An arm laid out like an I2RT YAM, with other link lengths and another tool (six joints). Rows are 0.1 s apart.
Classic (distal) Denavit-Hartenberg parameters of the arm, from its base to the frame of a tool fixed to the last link. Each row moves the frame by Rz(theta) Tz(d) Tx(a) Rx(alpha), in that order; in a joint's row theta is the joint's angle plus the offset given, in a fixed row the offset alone. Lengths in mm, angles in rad.
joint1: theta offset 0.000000; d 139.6; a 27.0; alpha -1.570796
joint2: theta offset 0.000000; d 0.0; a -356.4; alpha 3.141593
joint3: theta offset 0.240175; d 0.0; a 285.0; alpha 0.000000
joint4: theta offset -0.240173; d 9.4; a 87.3; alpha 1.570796
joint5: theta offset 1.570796; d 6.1; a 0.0; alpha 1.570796
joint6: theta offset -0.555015; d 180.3; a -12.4; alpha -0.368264
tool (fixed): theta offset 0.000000; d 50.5; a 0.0; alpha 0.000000
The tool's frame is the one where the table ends.
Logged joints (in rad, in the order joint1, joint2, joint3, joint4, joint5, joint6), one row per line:
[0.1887 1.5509 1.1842 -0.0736 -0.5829 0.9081]
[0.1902 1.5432 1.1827 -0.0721 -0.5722 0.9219]
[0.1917 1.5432 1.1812 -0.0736 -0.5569 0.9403]
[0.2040 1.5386 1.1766 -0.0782 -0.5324 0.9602]
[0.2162 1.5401 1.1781 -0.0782 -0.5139 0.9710]
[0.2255 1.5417 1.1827 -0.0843 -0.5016 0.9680]
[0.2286 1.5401 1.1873 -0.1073 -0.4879 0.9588]
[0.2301 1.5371 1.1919 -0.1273 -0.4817 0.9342]
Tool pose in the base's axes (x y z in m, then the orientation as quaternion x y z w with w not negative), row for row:
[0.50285 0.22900 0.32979 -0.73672 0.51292 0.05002 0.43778]
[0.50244 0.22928 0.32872 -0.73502 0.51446 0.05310 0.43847]
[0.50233 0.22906 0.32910 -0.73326 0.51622 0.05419 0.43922]
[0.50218 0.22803 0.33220 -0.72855 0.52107 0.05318 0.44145]
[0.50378 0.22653 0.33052 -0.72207 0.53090 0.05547 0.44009]
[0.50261 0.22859 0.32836 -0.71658 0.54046 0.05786 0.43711]
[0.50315 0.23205 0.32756 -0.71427 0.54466 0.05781 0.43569]
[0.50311 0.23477 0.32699 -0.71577 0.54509 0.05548 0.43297]
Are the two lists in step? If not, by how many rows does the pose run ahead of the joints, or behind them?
The pose runs 2 rows behind the joints: the pose in row i belongs to the joints in row i - 2.
